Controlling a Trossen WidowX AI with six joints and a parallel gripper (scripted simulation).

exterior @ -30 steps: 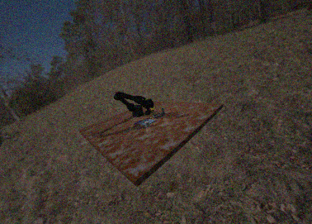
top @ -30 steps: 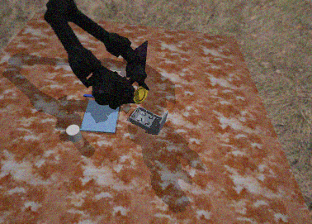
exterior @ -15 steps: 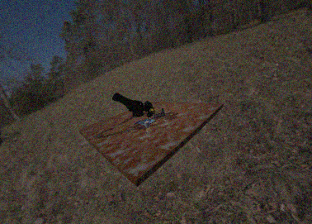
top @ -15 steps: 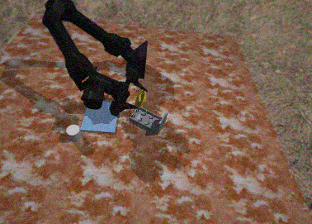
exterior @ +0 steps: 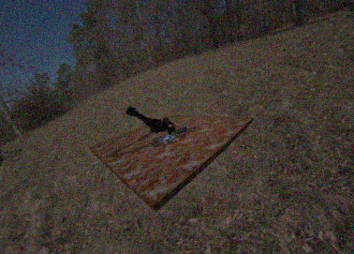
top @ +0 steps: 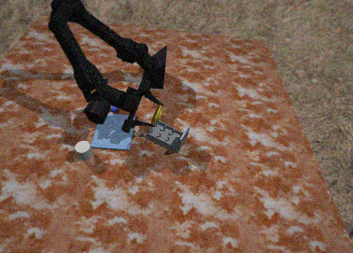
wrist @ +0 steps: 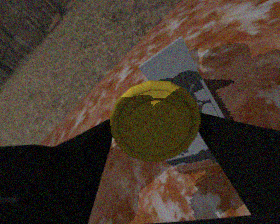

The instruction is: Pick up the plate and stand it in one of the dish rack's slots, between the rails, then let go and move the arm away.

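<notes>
The grey dish rack is 40 mm ahead of my gripper tip, 40 mm to the left of it and 50 mm below it. The rest, counted from my gripper tip: yellow plate: 10 mm to the right; small blue spoon: 60 mm behind, 200 mm to the right, 70 mm below; white cylindrical cup: 140 mm ahead, 220 mm to the right, 50 mm below.
</notes>
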